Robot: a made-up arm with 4 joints.
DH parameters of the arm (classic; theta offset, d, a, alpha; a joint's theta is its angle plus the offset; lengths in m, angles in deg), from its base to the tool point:
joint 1: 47.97 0 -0.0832 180
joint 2: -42.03 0.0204 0.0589 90
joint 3: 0 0.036 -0.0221 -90
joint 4: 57.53 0 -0.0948 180
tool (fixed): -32.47 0.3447 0 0
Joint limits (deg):
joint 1: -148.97..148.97
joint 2: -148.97..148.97
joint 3: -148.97..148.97
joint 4: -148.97..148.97
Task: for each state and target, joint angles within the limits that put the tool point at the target. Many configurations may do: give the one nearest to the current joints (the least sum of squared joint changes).
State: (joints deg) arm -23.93 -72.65 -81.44 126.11
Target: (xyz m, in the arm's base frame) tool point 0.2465 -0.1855 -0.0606
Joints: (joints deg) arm 21.47 -58.09 -108.13 110.37
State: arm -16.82 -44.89 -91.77 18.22
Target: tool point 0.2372 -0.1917 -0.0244
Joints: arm 3.29 -86.83 -82.86 17.12
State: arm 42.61 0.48 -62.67 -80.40
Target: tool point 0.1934 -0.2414 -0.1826
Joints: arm 31.22 -19.17 -99.84 -86.73
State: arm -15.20 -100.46 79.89 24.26
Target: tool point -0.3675 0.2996 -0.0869
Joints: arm -42.66 -67.28 105.00 31.63
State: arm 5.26 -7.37 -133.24 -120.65
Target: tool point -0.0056 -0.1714 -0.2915
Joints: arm -33.44 -40.36 -134.03 -134.27
